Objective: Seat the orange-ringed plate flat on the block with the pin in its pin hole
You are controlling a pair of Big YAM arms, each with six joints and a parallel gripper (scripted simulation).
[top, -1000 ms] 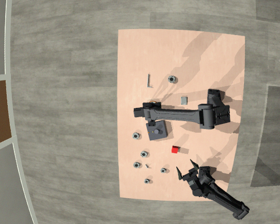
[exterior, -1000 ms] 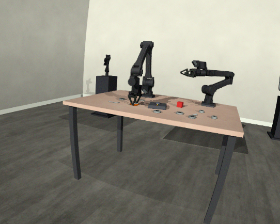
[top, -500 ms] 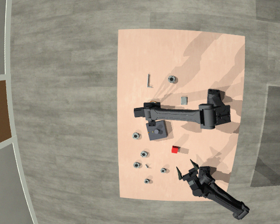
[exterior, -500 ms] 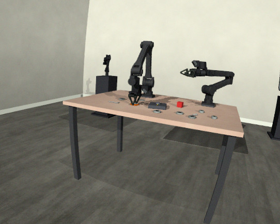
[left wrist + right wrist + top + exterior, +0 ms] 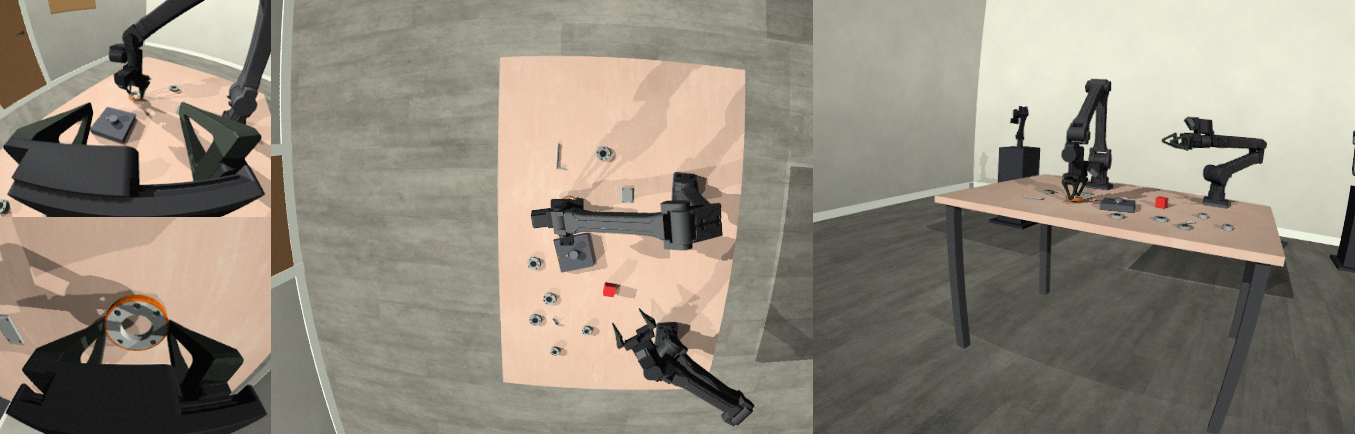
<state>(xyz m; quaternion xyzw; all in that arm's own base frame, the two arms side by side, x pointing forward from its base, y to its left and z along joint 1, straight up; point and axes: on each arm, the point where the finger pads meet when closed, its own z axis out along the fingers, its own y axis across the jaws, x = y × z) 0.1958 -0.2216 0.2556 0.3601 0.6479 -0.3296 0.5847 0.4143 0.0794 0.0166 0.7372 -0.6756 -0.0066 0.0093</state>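
Right now my right hand is 18 cm to the right of the dark block. From my right hand the other things lie so: grey square plate (20 cm behind, 4 cm to the right, 2 cm below); then red cube (31 cm to the left, 16 cm behind).
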